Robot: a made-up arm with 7 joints.
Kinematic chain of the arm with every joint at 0, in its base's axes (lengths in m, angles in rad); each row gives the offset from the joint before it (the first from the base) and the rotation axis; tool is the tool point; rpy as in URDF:
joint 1: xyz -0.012 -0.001 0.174 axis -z
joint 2: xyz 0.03 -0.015 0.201 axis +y
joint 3: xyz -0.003 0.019 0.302 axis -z
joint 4: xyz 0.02 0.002 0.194 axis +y
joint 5: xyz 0 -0.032 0.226 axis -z
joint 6: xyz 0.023 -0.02 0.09 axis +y
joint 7: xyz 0.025 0 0.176 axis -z
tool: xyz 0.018 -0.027 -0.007 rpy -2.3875 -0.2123 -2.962
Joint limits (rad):
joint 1: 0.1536..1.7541
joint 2: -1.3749..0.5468
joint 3: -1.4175..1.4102
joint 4: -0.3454..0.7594
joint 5: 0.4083..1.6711
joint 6: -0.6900..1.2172
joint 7: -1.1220..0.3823
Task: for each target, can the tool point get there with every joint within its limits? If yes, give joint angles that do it. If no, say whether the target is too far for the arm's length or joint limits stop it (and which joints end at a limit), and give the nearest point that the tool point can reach.
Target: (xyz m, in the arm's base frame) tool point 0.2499 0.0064 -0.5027
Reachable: no: joint limits stop it (at a limit: joint 1, joint 2, joint 4, joint 5, joint 6) | nearest point 0.2084 0.7600 0.2726 | short by 1.082 m
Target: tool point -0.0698 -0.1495 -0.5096
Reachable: no: joint limits stop it (at a limit: joint 1, joint 2, joint 3, joint 4, joint 6) | nearest point -0.7121 -0.2272 0.3440 | short by 1.071 m
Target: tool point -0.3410 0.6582 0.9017
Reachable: yes | joints 1.1742 -0.7401 0.8839 -0.1599 1.5715 0.6555 -0.1667
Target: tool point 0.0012 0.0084 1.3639
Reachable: yes | joints 0.5184 -0.1640 -0.6840 0.1626 0.7108 -0.1919 -0.7428
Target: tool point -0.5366 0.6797 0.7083
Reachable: yes | joints 1.1065 -1.2069 0.0509 -0.2131 0.8148 0.5550 -0.5841
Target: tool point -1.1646 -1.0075 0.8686
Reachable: no: too far | nearest point -0.4548 -0.5813 0.9000 | short by 0.829 m
